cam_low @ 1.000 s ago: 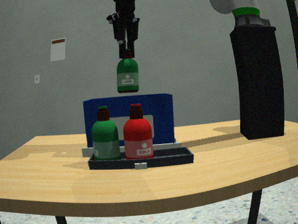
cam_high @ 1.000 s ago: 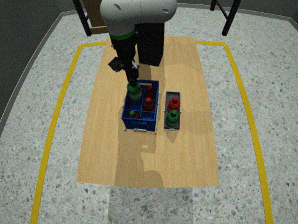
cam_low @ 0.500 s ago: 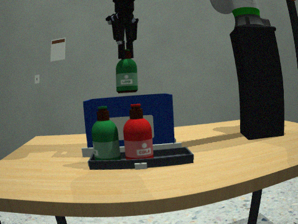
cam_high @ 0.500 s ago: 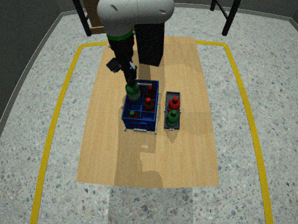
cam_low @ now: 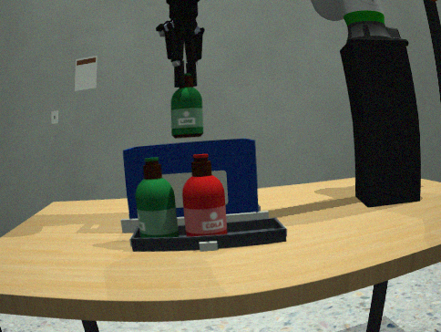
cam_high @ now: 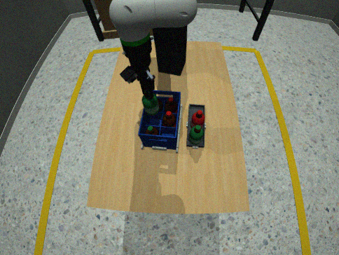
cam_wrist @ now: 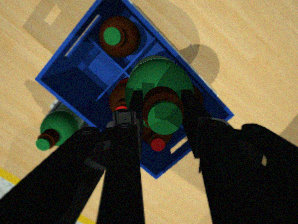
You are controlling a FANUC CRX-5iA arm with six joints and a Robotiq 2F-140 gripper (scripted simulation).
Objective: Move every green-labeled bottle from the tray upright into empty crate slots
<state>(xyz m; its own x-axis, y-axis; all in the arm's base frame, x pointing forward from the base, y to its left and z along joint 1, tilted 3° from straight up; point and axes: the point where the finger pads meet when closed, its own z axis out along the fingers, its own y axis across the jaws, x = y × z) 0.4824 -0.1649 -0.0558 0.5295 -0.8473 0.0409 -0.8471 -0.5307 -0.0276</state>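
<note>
Now: the blue crate 26 cm below my hand, 4 cm to the left of it and 1 cm ahead of it. The rest, counted from my hand: red cola bottle (26 cm below, 25 cm to the left, 3 cm ahead); tray (33 cm below, 24 cm to the left, 3 cm ahead).
</note>
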